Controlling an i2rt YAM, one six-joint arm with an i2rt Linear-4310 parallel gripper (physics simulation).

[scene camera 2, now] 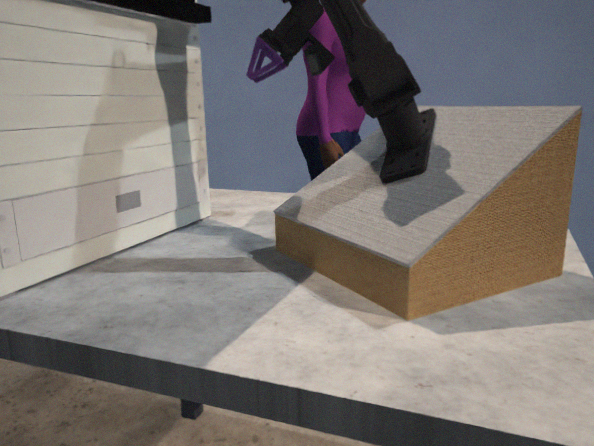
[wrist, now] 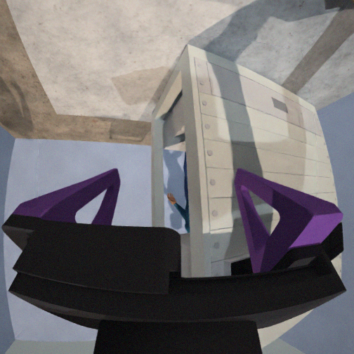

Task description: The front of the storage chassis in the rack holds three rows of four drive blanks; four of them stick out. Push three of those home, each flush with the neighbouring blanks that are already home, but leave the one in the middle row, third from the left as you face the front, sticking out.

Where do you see a pale rack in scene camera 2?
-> At 84, 192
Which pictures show my gripper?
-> Scene camera 2 and the wrist view: all of them.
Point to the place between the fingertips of my gripper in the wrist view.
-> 177, 174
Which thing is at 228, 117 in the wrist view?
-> A pale rack.
